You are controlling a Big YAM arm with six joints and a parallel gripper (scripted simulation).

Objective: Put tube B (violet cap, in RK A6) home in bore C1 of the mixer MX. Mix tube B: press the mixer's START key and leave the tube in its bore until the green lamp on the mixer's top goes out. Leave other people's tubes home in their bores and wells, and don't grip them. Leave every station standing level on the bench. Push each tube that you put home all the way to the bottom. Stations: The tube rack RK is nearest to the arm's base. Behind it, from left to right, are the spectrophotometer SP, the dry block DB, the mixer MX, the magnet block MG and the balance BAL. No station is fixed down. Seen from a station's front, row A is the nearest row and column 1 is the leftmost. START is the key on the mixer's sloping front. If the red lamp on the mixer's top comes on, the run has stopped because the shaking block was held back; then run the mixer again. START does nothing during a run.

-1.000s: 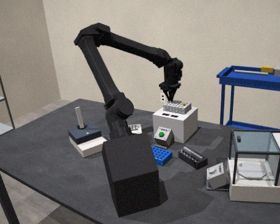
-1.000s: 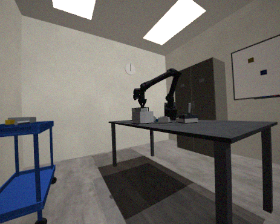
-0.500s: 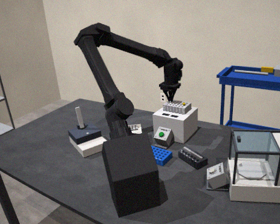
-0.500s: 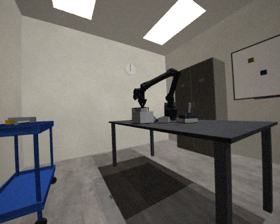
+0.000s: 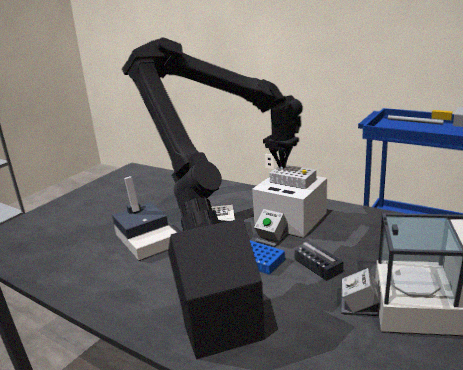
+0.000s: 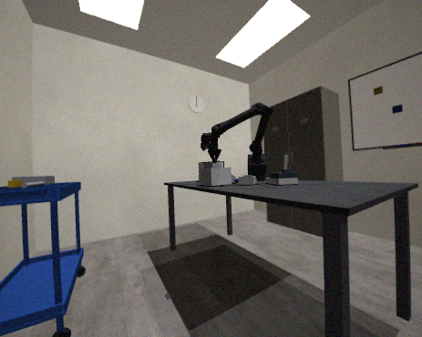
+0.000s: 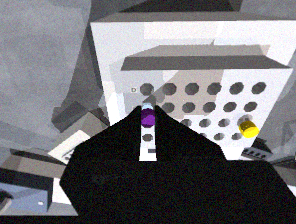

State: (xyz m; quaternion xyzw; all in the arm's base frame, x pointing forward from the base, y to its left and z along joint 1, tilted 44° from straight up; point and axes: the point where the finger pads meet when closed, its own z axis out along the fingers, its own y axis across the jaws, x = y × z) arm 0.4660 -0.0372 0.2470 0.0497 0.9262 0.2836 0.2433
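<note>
Now: the tube B 20 mm below my hand. Round my hand: blue rack RK 280 mm behind, 90 mm to the right, 170 mm below; then dry block DB 220 mm behind, 110 mm to the left, 150 mm below; then dark magnet block MG 220 mm behind, 250 mm to the right, 160 mm below.
</note>
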